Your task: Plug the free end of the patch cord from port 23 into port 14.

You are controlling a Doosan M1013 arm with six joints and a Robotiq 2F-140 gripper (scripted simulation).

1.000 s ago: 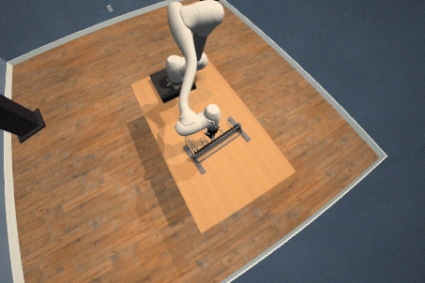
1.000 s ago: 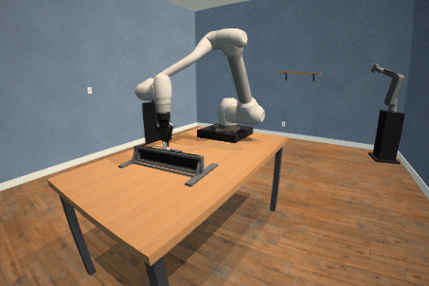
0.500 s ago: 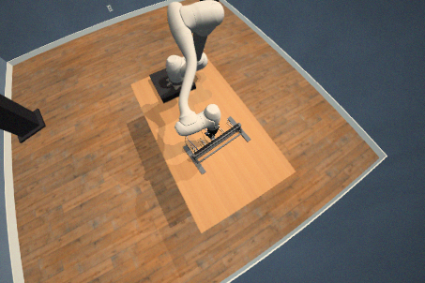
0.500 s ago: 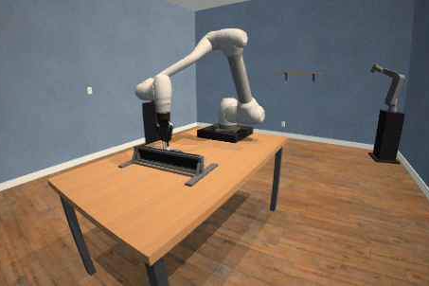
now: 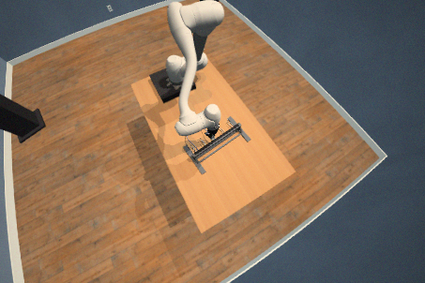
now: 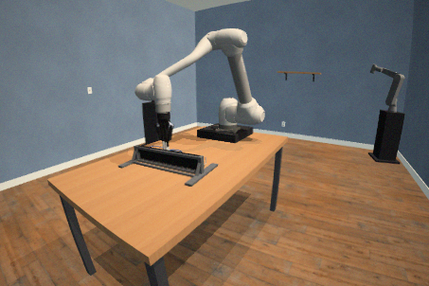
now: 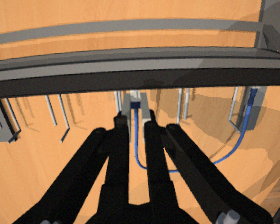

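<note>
Right now my hand is 30 mm above the free end of patch cord and 10 mm short of it.
</note>
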